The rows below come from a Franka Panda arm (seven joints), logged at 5 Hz.
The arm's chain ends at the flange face. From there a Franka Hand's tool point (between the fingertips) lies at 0.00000 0.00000 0.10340 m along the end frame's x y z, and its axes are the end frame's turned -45 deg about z.
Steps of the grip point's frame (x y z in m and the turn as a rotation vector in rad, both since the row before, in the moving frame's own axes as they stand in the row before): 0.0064 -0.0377 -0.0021 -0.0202 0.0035 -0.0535; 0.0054 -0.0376 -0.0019 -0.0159 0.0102 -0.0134; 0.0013 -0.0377 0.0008 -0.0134 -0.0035 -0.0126; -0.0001 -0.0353 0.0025 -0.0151 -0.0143 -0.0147; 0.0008 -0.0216 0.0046 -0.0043 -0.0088 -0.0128
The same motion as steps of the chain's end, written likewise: -0.0239 -0.0324 -0.0021 -0.0118 0.0168 -0.0535; -0.0247 -0.0308 -0.0019 -0.0040 0.0185 -0.0134; -0.0265 -0.0288 0.0008 -0.0120 0.0070 -0.0126; -0.0251 -0.0270 0.0025 -0.0208 0.0006 -0.0147; -0.0144 -0.0168 0.0046 -0.0093 -0.0032 -0.0128
